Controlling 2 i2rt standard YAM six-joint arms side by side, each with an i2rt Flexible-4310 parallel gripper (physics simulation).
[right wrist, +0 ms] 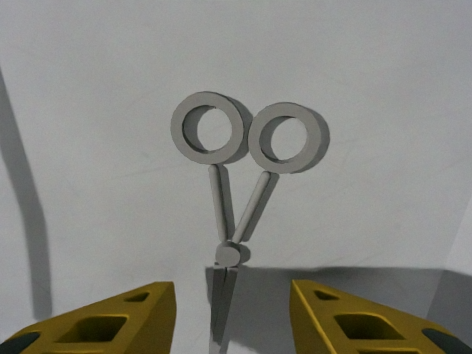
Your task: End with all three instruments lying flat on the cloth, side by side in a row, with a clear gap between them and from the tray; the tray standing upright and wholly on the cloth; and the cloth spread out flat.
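Observation:
Grey scissors (pixel 228 254) lie flat on the pale floor of the tray (pixel 110 215), with the two finger rings toward the top of the right wrist view and the blades toward the bottom. My right gripper (pixel 232 294) is open, with its two yellow fingers apart on either side of the blades. Nothing is held between them. The blade tips reach down between the fingers. The other two instruments and the cloth do not show in this view. My left gripper is not in view.
Part of the tray's side wall shows at the right edge. A long narrow shadow runs down the left side of the tray floor, and a broad shadow lies across the lower right, around the right finger.

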